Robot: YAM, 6 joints.
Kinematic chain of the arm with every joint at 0, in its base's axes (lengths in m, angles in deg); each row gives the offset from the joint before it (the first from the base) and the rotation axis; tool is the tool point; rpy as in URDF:
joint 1: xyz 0 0 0.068 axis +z
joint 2: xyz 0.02 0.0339 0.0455 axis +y
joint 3: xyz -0.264 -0.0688 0 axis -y
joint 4: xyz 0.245 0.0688 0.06 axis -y
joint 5: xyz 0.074 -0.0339 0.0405 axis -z
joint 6: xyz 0.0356 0 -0.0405 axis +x
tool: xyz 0 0 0 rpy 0 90 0
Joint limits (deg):
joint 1: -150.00..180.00
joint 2: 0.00..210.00
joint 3: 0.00..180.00
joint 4: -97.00..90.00
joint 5: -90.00..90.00
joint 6: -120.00..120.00
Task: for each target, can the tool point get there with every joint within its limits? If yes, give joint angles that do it. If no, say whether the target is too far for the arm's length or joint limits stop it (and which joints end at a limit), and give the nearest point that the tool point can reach.
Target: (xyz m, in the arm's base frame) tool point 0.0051 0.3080 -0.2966
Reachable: yes | joints 91.92 192.12 88.86 28.22 25.69 46.41
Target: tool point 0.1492 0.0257 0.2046
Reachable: yes | joints -1.94 69.03 40.15 -74.19 -59.54 -21.21
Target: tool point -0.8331 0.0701 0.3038
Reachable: no: too far | nearest point -0.6273 0.0528 0.2556 | short by 0.212 m
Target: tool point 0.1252 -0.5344 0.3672
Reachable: yes | joints 103.90 18.95 155.30 20.83 -11.03 1.95
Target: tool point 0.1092 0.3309 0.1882
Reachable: yes | joints 74.22 108.76 79.12 -60.05 25.02 -62.52
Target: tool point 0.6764 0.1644 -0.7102
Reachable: no: too far | nearest point 0.4326 0.1051 -0.3223 | short by 0.462 m
